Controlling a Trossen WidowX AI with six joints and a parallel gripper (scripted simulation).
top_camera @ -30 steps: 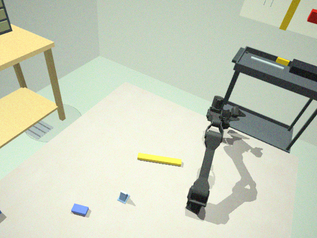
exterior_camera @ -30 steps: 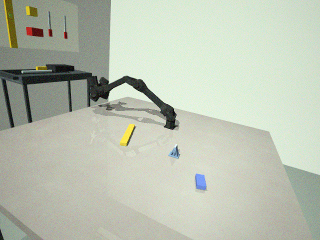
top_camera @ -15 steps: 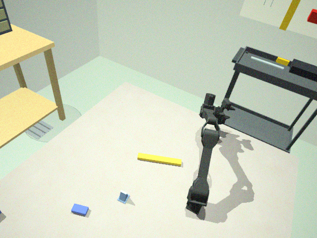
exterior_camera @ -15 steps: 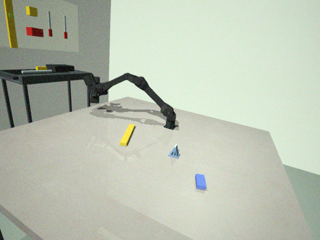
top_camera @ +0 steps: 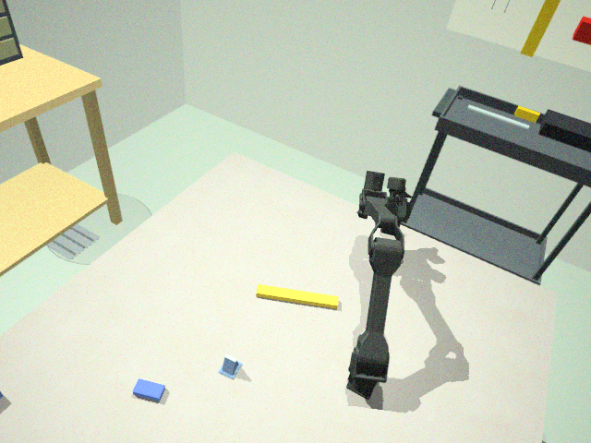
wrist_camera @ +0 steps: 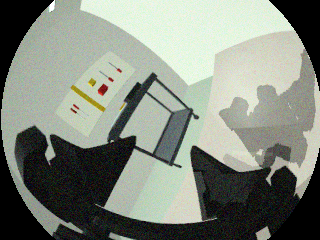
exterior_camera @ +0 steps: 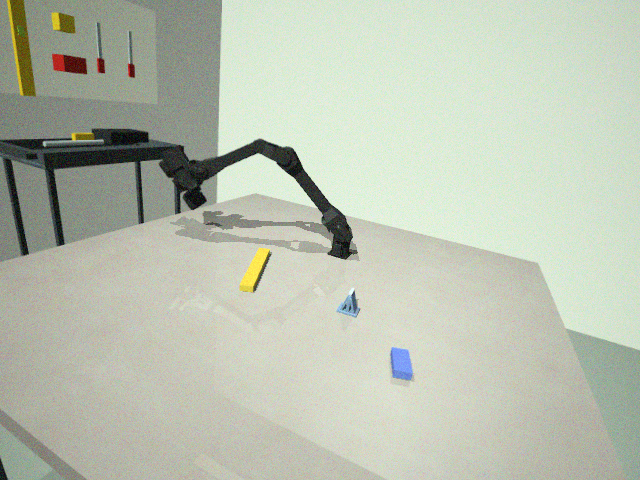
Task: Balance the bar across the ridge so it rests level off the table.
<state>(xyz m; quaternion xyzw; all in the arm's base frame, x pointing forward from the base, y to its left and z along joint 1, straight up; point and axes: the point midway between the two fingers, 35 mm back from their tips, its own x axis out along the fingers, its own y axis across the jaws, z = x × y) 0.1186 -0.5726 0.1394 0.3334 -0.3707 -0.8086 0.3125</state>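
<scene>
My gripper tip is 46 cm to the right of the yellow bar, 17 cm short of it and 12 cm above it. Round my gripper tip: flat blue block: 90 cm to the left, 34 cm ahead, 12 cm below.
</scene>
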